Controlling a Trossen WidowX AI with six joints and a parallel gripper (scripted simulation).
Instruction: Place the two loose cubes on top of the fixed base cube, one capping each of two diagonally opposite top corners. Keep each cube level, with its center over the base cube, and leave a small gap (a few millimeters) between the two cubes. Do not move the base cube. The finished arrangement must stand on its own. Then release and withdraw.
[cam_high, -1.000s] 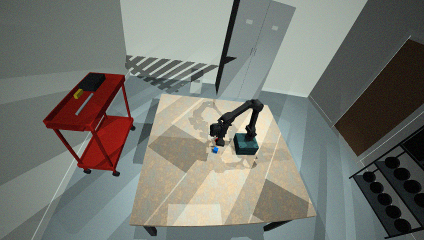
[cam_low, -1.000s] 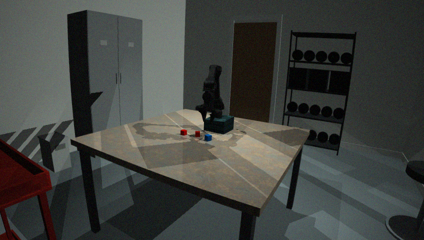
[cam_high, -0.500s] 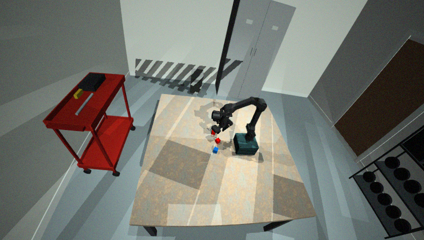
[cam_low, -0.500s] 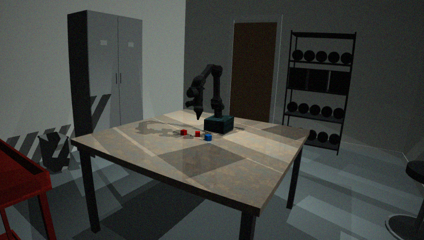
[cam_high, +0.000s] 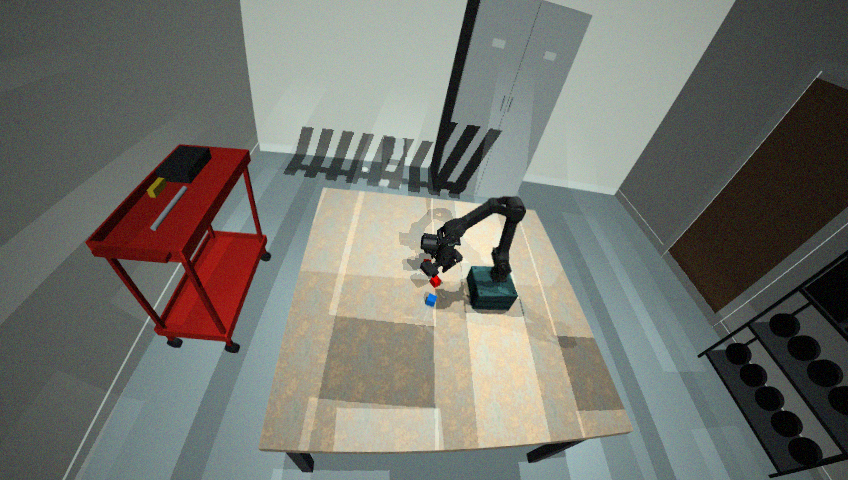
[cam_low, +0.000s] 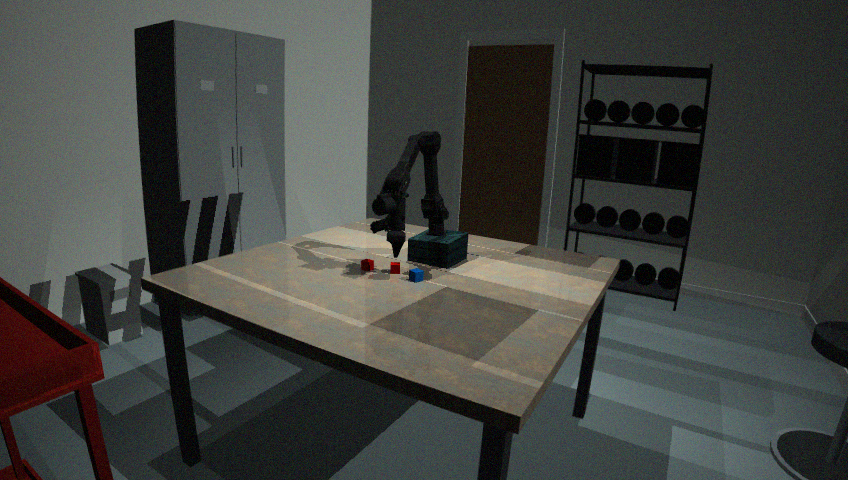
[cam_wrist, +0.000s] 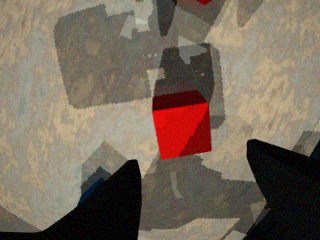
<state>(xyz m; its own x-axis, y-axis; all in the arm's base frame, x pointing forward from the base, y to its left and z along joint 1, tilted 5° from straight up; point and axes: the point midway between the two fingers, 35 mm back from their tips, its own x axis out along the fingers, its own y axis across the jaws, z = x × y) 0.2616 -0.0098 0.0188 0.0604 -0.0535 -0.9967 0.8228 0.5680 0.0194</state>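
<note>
Now: the blue cube 30 mm ahead of my gripper tip, 100 mm to the left of it and 50 mm below it. Round my gripper tip: red cube 40 mm ahead, 100 mm to the right, 50 mm below.
</note>
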